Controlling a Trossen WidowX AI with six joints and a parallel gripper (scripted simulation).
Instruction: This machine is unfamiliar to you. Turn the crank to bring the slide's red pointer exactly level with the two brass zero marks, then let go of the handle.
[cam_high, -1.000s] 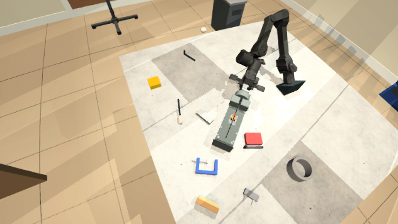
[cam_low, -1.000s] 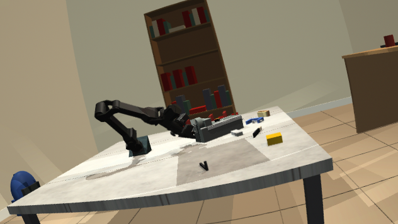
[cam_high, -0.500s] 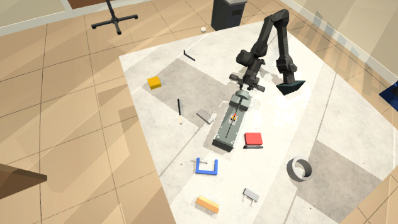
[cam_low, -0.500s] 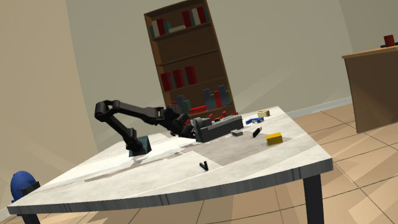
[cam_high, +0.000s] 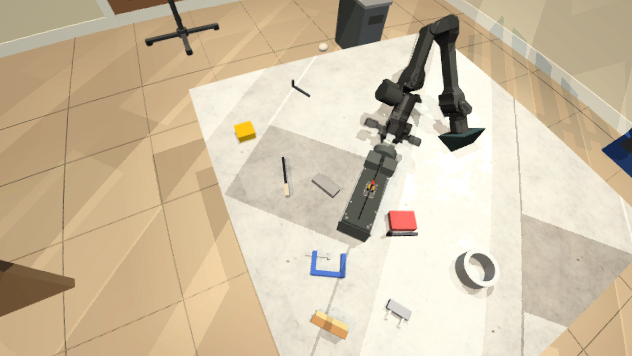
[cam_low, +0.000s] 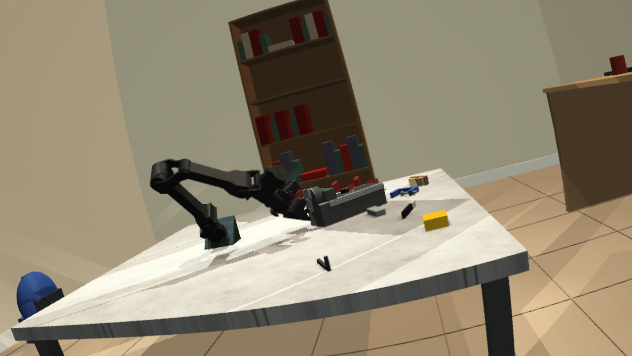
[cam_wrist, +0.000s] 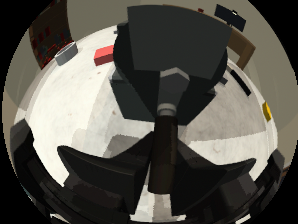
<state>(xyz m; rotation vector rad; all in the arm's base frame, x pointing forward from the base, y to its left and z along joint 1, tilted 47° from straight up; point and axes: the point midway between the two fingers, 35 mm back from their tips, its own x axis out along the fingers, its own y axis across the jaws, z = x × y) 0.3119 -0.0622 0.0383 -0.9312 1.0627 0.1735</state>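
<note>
Right now my gripper tip is 30 mm below the crank handle, 20 mm past it and 10 mm to the left of it. Round my gripper tip: grey block: 210 mm ahead, 20 mm below, 10 mm to the right; red pointer: 120 mm ahead, 80 mm to the left, 50 mm above; red block: 210 mm to the left, 80 mm ahead, 20 mm below.
</note>
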